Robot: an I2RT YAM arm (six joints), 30 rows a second.
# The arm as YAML. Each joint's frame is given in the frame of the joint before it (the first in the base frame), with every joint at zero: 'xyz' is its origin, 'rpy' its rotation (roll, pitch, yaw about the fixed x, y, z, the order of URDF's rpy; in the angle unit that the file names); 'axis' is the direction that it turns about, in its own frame. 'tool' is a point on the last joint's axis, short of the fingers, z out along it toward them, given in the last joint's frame.
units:
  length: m
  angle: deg
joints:
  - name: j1
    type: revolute
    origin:
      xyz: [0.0, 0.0, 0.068]
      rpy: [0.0, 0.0, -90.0]
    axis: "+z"
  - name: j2
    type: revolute
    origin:
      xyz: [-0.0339, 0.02, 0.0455]
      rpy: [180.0, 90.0, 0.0]
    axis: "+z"
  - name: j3
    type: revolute
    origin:
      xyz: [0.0, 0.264, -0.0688]
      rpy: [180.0, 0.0, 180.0]
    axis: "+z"
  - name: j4
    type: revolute
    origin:
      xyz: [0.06, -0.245, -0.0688]
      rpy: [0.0, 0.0, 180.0]
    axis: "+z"
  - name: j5
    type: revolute
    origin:
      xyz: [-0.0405, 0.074, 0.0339]
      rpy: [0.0, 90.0, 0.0]
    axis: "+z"
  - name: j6
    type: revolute
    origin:
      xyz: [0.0, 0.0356, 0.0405]
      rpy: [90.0, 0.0, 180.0]
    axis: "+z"
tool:
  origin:
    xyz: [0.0, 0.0, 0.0]
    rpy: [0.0, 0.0, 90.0]
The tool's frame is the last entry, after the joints.
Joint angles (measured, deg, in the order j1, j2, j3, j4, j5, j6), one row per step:
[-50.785, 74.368, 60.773, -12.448, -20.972, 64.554]
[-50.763, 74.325, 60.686, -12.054, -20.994, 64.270]
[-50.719, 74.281, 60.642, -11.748, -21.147, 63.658]
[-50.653, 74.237, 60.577, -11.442, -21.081, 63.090]
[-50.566, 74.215, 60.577, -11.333, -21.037, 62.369]
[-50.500, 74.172, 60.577, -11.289, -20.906, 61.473]
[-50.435, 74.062, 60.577, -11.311, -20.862, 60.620]
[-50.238, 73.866, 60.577, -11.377, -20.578, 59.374]
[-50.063, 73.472, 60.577, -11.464, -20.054, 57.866]
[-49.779, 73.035, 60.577, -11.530, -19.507, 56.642]
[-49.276, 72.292, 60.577, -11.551, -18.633, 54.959]
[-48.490, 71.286, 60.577, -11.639, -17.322, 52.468]
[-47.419, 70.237, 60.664, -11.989, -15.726, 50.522]
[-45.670, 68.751, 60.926, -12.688, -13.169, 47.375]
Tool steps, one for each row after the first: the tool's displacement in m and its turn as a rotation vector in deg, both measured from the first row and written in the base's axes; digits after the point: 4 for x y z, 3 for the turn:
[0.0002, 0.0000, 0.0003, -0.495, -0.108, 0.157]
[0.0004, 0.0002, 0.0008, -1.186, -0.094, 0.586]
[0.0007, 0.0004, 0.0011, -1.886, -0.011, 0.820]
[0.0010, 0.0006, 0.0014, -2.584, 0.227, 1.156]
[0.0011, 0.0009, 0.0017, -3.413, 0.598, 1.463]
[0.0011, 0.0014, 0.0022, -4.185, 0.919, 1.828]
[0.0013, 0.0026, 0.0030, -5.371, 1.465, 2.265]
[0.0008, 0.0041, 0.0047, -6.964, 2.105, 2.559]
[0.0006, 0.0060, 0.0066, -8.379, 2.591, 2.818]
[0.0004, 0.0095, 0.0101, -10.514, 3.169, 3.150]
[0.0003, 0.0145, 0.0145, -13.543, 4.126, 3.647]
[0.0007, 0.0206, 0.0192, -16.080, 5.004, 3.943]
[0.0014, 0.0299, 0.0262, -19.968, 6.543, 4.438]

